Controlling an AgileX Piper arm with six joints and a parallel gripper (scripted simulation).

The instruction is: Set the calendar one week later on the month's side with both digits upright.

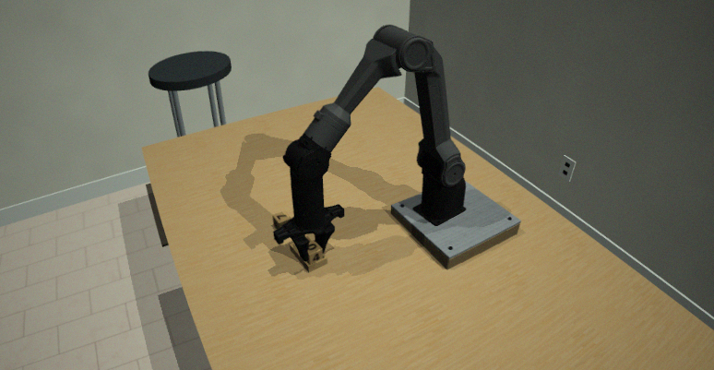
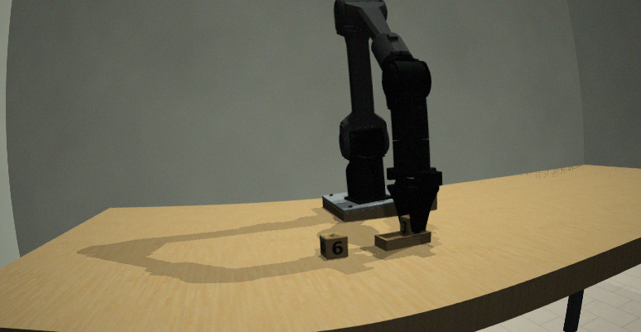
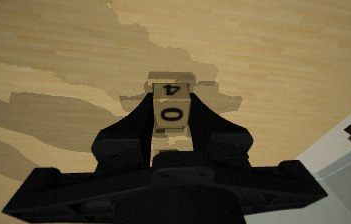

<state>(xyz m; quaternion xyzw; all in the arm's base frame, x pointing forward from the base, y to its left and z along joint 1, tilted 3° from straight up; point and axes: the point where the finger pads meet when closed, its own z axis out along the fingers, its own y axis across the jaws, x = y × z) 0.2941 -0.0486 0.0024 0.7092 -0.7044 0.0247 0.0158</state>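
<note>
The small wooden tray lies 2 cm to the right of my hand and 2 cm below it.
</note>
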